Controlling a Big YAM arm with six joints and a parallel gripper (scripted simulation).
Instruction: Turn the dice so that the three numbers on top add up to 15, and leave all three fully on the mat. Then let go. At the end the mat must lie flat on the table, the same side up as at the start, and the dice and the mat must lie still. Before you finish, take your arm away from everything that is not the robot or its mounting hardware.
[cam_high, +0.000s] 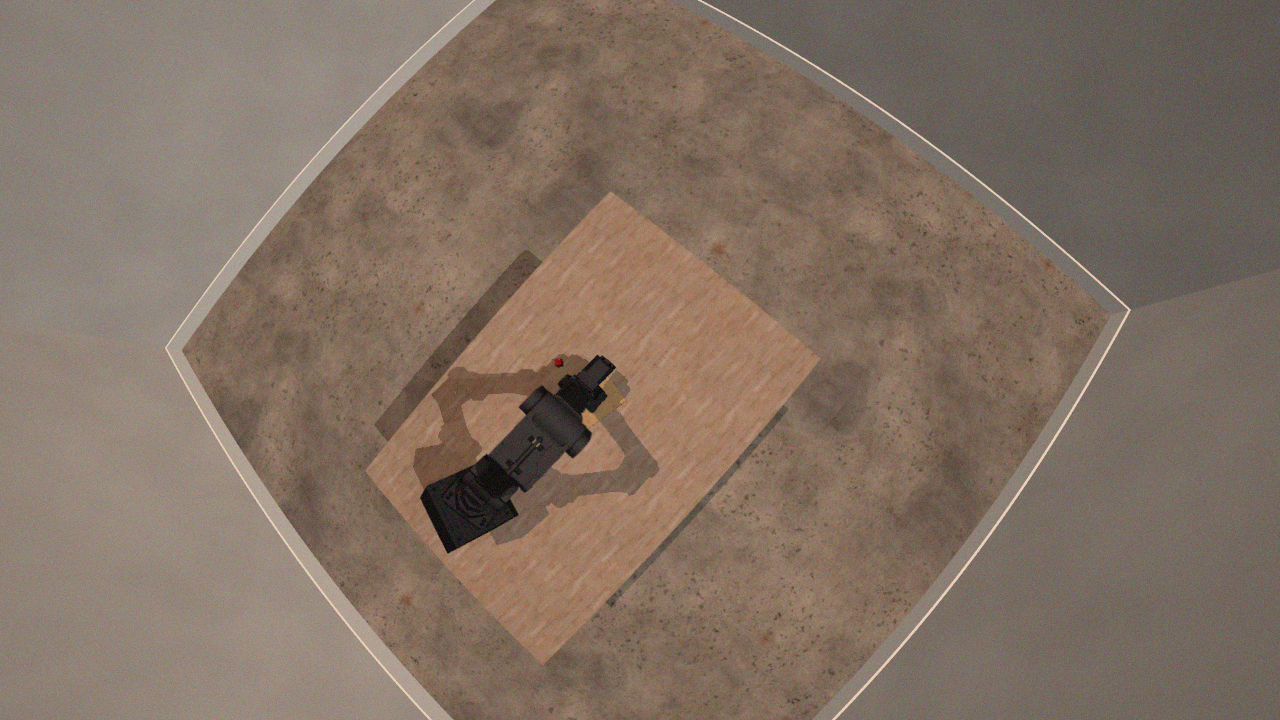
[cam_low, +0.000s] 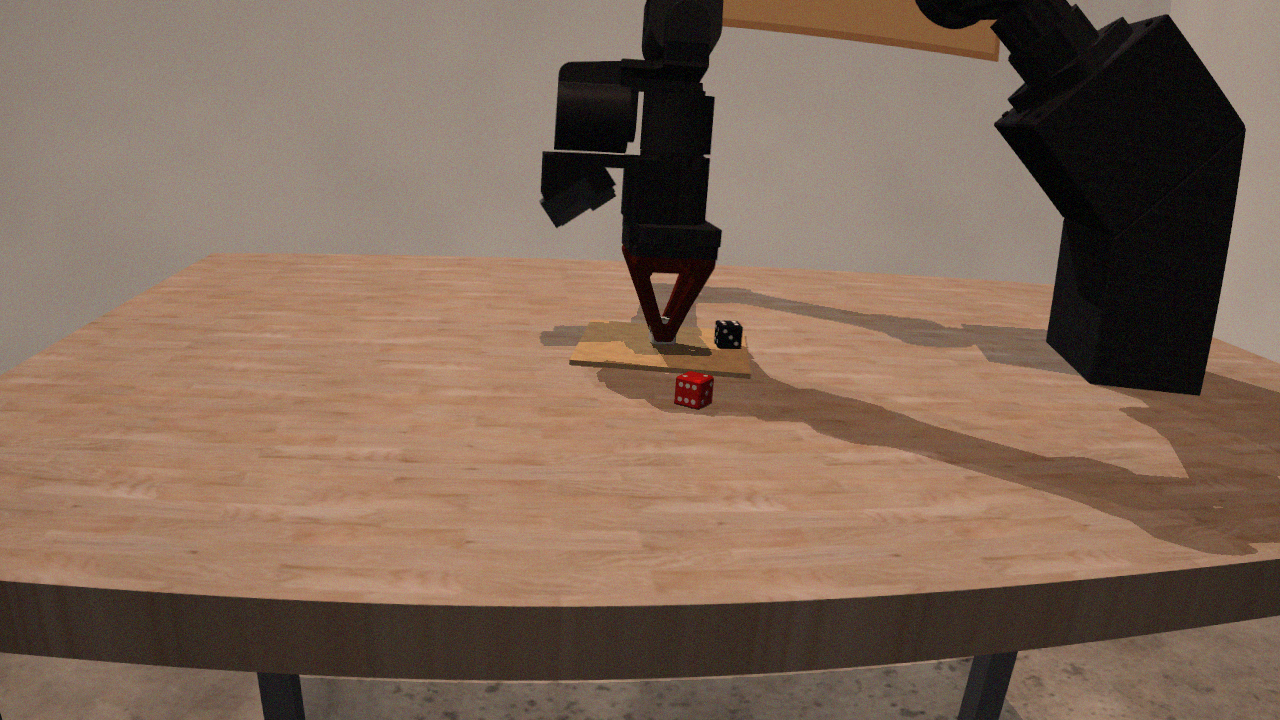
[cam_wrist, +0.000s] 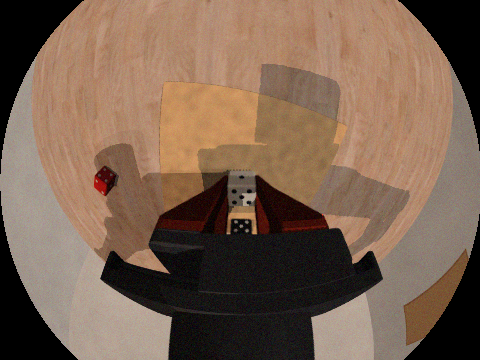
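Now: the white die right at my hand. From my hand the other things lie so: tan mat (20 mm below); red die (40 mm ahead, 140 mm to the left, 10 mm below); black die (60 mm behind, 20 mm to the left).
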